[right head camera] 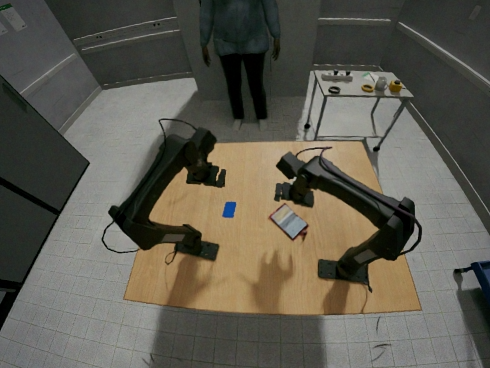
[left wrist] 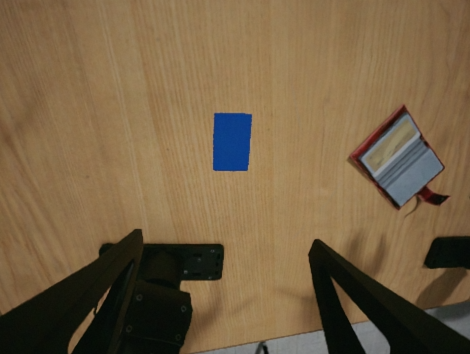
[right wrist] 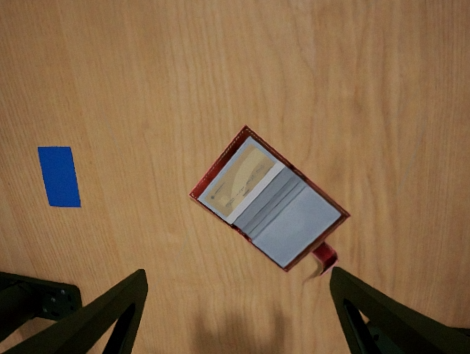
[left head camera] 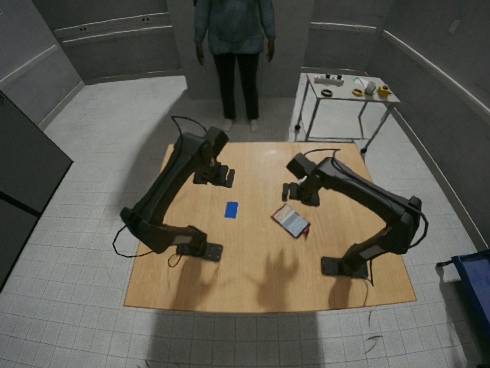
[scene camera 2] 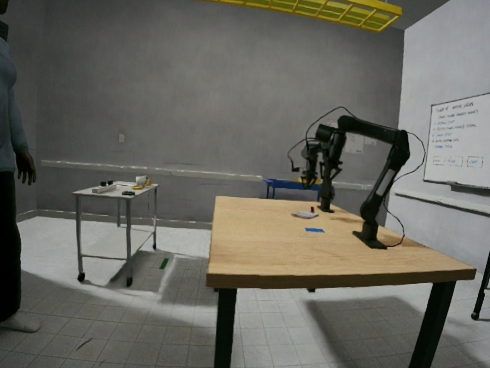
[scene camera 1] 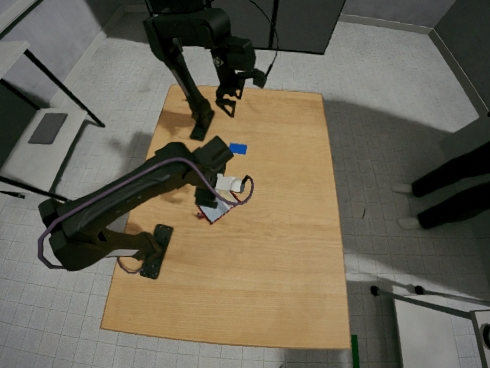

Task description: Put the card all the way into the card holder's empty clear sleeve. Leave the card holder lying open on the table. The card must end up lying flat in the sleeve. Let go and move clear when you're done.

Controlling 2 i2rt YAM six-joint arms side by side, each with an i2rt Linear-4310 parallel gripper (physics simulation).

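Observation:
The blue card (left head camera: 231,210) (right head camera: 229,209) (scene camera 1: 238,148) (scene camera 2: 314,230) (left wrist: 232,142) (right wrist: 60,176) lies flat on the table, apart from the holder. The red card holder (left head camera: 291,221) (right head camera: 288,221) (scene camera 1: 215,212) (scene camera 2: 306,215) (left wrist: 407,175) (right wrist: 295,220) lies open and turned diagonally. One half shows a tan card (left wrist: 393,146) (right wrist: 240,181); the other shows a grey-looking sleeve. My left gripper (left head camera: 214,177) (right head camera: 206,177) (left wrist: 229,242) is open and empty above the table, beyond the card in the head views. My right gripper (left head camera: 299,195) (right head camera: 293,195) (right wrist: 239,277) is open and empty above the holder's far side.
The wooden table (left head camera: 250,165) (scene camera 1: 280,280) carries both arm bases. The holder's red strap (left wrist: 434,196) (right wrist: 326,256) sticks out from its lower corner. A white cart (left head camera: 350,95) with small items and a standing person (left head camera: 235,30) are beyond the table's far edge.

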